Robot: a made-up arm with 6 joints.
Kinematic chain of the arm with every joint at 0, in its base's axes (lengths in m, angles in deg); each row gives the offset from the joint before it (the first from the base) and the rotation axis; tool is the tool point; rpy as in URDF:
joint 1: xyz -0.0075 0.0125 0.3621 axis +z
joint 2: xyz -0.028 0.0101 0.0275 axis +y
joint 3: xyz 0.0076 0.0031 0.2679 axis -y
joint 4: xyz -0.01 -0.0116 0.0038 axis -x
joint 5: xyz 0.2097 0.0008 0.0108 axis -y
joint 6: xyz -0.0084 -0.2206 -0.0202 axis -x
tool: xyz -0.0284 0.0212 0.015 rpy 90 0 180
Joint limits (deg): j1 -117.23..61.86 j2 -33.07..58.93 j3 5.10..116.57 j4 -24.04..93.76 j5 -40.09..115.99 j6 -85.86..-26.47
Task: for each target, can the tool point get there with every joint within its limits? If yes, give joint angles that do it. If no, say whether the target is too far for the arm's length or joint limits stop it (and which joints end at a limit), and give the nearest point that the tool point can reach.
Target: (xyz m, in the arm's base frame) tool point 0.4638 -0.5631 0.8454
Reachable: no: too far | nearest point 0.2956 -0.3577 0.6886 | short by 0.308 m
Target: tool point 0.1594 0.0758 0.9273
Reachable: yes | joints 47.64 18.78 43.42 75.64 102.72 -80.60
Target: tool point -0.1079 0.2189 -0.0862
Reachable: no: joint limits stop it (at a limit: joint 1, joint 2, joint 3, joint 4, joint 6) | nearest point -0.2935 -0.1040 0.2876 | short by 0.528 m
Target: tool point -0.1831 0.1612 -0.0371
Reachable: no: joint limits stop it (at a limit: joint 1, joint 2, joint 3, joint 4, joint 6) | nearest point -0.2945 -0.1055 0.2859 | short by 0.433 m
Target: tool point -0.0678 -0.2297 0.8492
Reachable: yes | joints -83.59 18.26 17.76 69.26 42.77 -62.61
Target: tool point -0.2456 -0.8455 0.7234
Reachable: no: too far | nearest point -0.1445 -0.4813 0.6119 | short by 0.394 m
